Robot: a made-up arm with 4 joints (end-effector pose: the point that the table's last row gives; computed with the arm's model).
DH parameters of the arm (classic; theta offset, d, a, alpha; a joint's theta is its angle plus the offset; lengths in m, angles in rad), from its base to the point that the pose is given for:
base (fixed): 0 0 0 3.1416
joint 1: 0 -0.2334 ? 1.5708
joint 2: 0 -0.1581 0.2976 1.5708
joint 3: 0 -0.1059 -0.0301 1.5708
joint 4: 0 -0.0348 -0.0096 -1.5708
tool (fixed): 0 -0.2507 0 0
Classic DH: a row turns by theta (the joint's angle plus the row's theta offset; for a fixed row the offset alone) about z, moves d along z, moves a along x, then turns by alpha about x.
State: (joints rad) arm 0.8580 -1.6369 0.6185 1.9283
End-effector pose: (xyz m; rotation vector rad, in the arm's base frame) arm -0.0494 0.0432 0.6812 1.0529 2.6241 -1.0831
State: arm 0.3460 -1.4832 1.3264 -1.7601
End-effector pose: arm -0.1375 -0.3927 0.4257 -1.2762 0.4631 -0.3591
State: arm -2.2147 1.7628 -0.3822 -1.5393
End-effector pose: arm 0.1215 -0.1269 0.2043 -2.5657 1.2136 -0.4488
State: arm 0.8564 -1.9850 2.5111 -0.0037
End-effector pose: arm -0.0676 -0.2428 0.6606 -2.1369 0.2439 1.0285
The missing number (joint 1, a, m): -0.0626
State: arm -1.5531 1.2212 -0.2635 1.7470
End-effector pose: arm 0.1822 0.0444 -0.2773 0.1949 -0.6159 1.4816
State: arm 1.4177 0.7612 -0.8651 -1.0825
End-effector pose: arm 0.0439 0.1044 -0.0313 1.5014 1.4545 -1.9316
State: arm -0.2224 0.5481 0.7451 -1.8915
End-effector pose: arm 0.0647 -0.3054 0.1770 -0.8609 2.2556 0.8517
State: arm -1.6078 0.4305 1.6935 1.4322
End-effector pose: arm -0.0562 0.0877 -0.0017 1.9312 0.6340 2.1776
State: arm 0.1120 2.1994 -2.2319 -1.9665
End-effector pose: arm -0.3423 0.0626 -0.1573 0.2237 -1.0489 2.3744
